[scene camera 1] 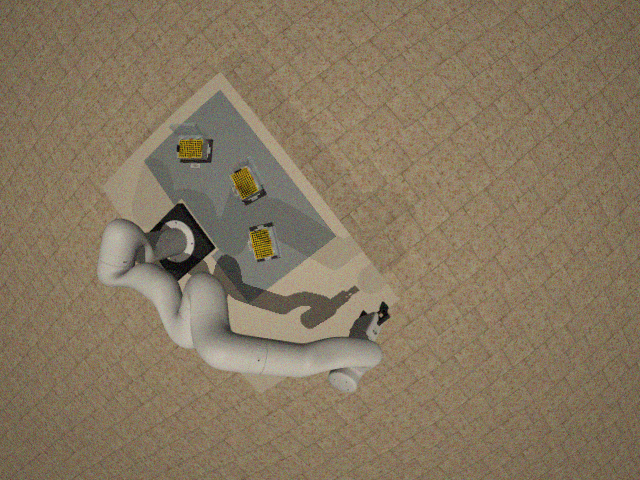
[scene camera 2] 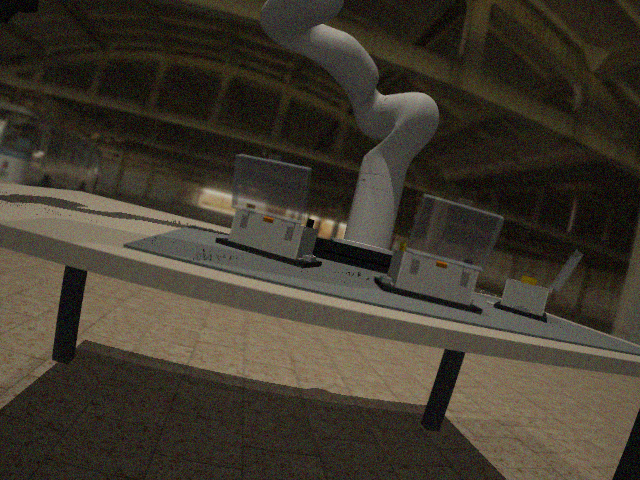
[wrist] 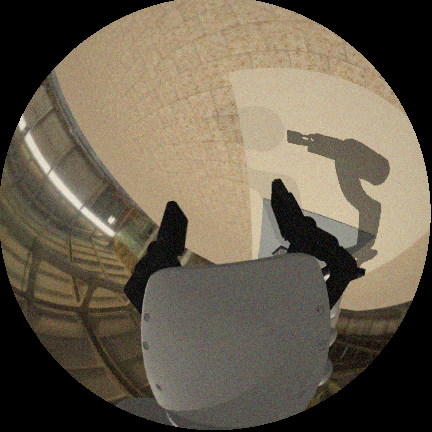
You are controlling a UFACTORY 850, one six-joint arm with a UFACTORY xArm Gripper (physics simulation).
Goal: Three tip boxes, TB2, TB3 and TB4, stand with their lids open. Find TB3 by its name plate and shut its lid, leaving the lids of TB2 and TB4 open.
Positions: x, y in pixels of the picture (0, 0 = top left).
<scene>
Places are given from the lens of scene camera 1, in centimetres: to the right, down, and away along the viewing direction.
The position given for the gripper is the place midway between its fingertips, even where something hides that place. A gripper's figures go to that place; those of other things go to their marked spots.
gripper [scene camera 1: 375, 308]: 20, 24, 96
grey mat [scene camera 1: 207, 191]: -51, -22, 120
</scene>
